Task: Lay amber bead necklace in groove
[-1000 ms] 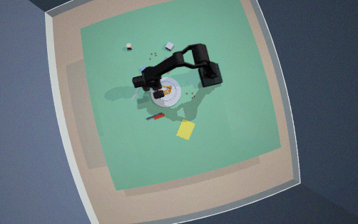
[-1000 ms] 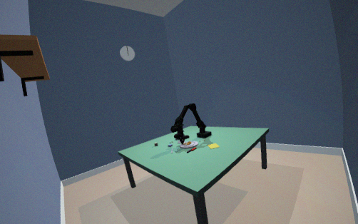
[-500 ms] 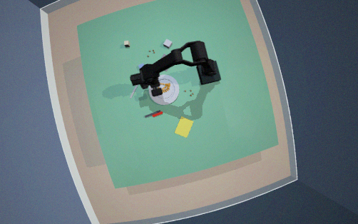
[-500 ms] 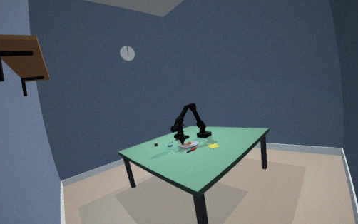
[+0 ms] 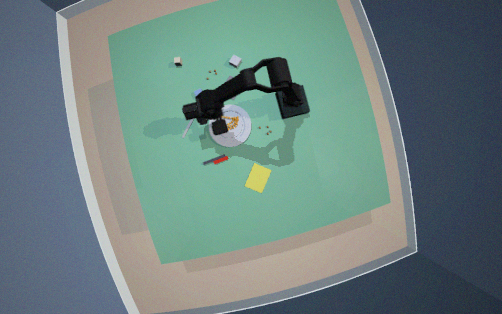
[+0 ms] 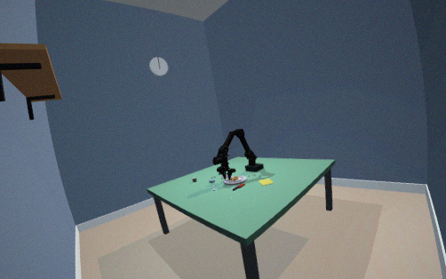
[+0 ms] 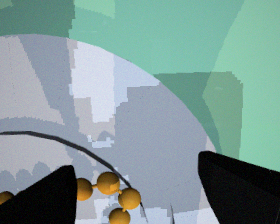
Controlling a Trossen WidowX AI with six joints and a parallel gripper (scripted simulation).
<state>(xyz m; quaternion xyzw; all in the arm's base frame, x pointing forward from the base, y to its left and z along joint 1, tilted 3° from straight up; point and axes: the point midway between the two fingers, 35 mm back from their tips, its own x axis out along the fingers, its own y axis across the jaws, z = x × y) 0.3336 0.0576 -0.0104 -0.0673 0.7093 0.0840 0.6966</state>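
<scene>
My gripper tip is 5 cm past the round grey bead board, 4 cm to the right of it and 1 cm above it. The rest, counted from my gripper tip: grey rod: 15 cm ahead, 4 cm to the left, 2 cm below; blue block: 12 cm to the right, 9 cm ahead, 1 cm below; grey plate: 14 cm to the right, 7 cm behind, 2 cm below.
</scene>
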